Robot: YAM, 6 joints.
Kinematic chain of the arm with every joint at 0, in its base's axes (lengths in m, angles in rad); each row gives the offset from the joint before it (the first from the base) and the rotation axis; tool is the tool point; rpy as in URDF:
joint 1: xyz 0 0 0.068 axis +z
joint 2: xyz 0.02 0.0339 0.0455 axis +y
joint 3: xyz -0.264 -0.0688 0 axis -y
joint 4: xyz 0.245 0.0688 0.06 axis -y
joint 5: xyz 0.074 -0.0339 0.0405 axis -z
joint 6: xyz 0.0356 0 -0.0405 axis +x
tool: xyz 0 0 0 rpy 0 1.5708 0
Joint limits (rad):
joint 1: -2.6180..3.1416
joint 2: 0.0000..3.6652
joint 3: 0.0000..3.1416
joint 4: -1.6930..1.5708
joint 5: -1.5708..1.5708
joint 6: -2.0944..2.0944
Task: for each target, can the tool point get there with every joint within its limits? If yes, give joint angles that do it. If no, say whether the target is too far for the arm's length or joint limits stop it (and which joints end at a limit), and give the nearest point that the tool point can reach.
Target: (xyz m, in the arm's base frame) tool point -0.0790 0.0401 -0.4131
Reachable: no: joint limits stop it (at a limit: joint 2) | nearest point -0.1004 0.0510 -0.3538 | short by 0.064 m
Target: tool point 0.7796 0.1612 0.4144
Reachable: no: too far | nearest point 0.5910 0.1222 0.3397 | short by 0.207 m
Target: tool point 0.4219 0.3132 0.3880
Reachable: yes | joints 0.6658 2.4499 2.2571 1.2756 0.4148 0.3889
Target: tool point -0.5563 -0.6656 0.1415
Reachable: no: too far | nearest point -0.4140 -0.4953 0.1342 | short by 0.222 m
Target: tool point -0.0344 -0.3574 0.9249
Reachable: no: too far | nearest point -0.0250 -0.2601 0.6910 | short by 0.254 m
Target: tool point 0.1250 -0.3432 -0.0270
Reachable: yes | joints -1.2732 2.4065 1.1481 -0.1531 -0.5575 -0.4433
